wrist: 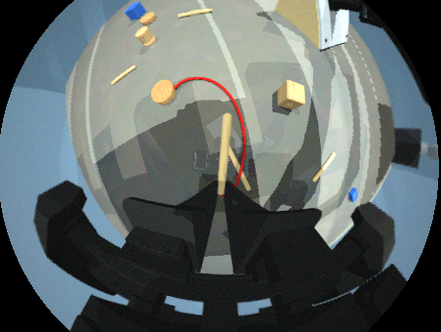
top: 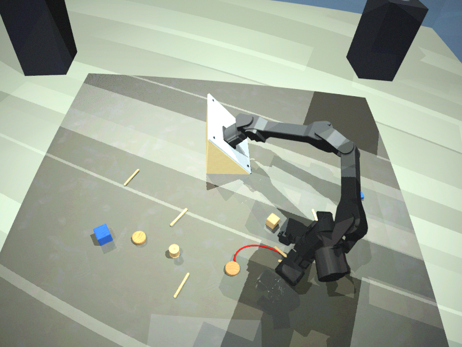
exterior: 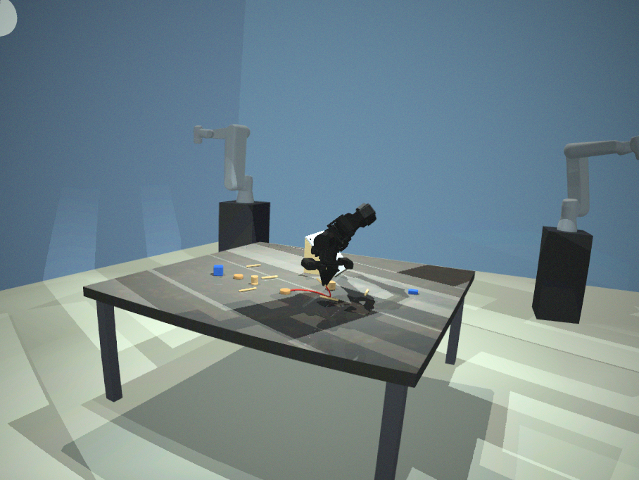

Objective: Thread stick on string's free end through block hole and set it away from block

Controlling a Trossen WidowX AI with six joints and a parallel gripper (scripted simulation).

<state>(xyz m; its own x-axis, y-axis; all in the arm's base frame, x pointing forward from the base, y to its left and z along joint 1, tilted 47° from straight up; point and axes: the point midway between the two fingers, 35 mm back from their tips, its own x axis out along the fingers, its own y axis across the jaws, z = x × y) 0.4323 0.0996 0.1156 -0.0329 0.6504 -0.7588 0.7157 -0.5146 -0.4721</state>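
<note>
Now: gripper tip 5 cm above the wooden stick, 3 cm to the right of it and 2 cm past it. Round my gripper tip: blue cube (53 cm to the right, 11 cm behind, 4 cm below); then wooden block (16 cm behind, 4 cm below, 3 cm to the right); then short wooden cylinder (32 cm to the right, 6 cm behind, 4 cm below).
</note>
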